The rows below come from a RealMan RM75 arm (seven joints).
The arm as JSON. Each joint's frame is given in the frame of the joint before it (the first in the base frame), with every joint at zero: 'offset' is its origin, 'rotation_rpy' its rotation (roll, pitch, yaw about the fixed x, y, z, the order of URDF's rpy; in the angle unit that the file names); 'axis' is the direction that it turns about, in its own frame. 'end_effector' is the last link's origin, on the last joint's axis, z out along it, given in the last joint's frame.
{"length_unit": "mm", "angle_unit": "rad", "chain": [
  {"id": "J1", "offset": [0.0, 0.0, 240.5], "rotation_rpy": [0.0, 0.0, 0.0], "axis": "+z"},
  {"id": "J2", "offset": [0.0, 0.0, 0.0], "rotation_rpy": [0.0, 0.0, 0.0], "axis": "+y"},
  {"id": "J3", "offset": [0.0, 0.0, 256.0], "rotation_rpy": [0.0, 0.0, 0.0], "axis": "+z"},
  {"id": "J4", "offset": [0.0, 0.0, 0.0], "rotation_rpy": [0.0, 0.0, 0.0], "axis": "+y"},
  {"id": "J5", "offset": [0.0, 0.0, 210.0], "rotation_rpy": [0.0, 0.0, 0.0], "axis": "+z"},
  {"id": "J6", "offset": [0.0, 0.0, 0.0], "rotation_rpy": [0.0, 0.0, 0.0], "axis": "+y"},
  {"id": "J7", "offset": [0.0, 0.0, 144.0], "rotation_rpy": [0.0, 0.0, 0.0], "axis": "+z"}
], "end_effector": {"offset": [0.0, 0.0, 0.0], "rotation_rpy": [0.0, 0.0, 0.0]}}
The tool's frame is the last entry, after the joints.
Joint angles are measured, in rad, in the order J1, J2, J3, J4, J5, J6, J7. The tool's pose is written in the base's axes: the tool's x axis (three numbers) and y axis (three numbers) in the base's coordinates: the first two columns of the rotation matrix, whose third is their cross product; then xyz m. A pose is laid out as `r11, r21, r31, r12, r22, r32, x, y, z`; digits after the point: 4 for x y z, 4 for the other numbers.
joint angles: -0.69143, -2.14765, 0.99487, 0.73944, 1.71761, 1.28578, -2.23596
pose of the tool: 0.3314, 0.7668, 0.5498, 0.8031, -0.5351, 0.2622, -0.1509, 0.3890, -0.0333
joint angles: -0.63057, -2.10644, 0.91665, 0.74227, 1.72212, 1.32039, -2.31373
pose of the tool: 0.1974, 0.7954, 0.5730, 0.8578, -0.4231, 0.2918, -0.1862, 0.3877, -0.0052
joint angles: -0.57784, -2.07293, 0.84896, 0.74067, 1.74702, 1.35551, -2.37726
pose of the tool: 0.0920, 0.8108, 0.5780, 0.8932, -0.3238, 0.3120, -0.2180, 0.3807, 0.0162
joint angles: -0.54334, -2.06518, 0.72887, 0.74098, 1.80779, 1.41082, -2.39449
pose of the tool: 0.0186, 0.8041, 0.5942, 0.9071, -0.2636, 0.3283, -0.2432, 0.3705, 0.0329
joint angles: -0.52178, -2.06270, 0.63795, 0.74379, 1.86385, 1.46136, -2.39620
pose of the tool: -0.0178, 0.8003, 0.5993, 0.9130, -0.2313, 0.3360, -0.2596, 0.3603, 0.0426
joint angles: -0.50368, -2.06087, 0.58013, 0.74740, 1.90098, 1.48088, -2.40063
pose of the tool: -0.0504, 0.7925, 0.6078, 0.9208, -0.1988, 0.3356, -0.2726, 0.3533, 0.0492
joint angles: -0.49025, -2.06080, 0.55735, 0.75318, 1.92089, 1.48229, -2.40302
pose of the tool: -0.0661, 0.7868, 0.6137, 0.9280, -0.1776, 0.3276, -0.2805, 0.3492, 0.0520
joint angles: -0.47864, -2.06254, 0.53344, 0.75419, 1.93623, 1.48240, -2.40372
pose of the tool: -0.0859, 0.7798, 0.6202, 0.9323, -0.1566, 0.3261, -0.2877, 0.3452, 0.0538
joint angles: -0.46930, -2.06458, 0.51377, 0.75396, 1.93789, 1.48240, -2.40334
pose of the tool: -0.1057, 0.7696, 0.6297, 0.9323, -0.1435, 0.3319, -0.2924, 0.3424, 0.0557
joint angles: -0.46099, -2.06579, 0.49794, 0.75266, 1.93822, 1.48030, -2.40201
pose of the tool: -0.1226, 0.7596, 0.6387, 0.9326, -0.1320, 0.3360, -0.2968, 0.3400, 0.0574
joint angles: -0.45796, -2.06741, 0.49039, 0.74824, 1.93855, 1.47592, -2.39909
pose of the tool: -0.1321, 0.7546, 0.6428, 0.9326, -0.1251, 0.3385, -0.2990, 0.3390, 0.0571
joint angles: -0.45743, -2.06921, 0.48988, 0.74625, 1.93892, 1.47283, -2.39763
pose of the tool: -0.1346, 0.7539, 0.6431, 0.9327, -0.1227, 0.3391, -0.2994, 0.3388, 0.0560
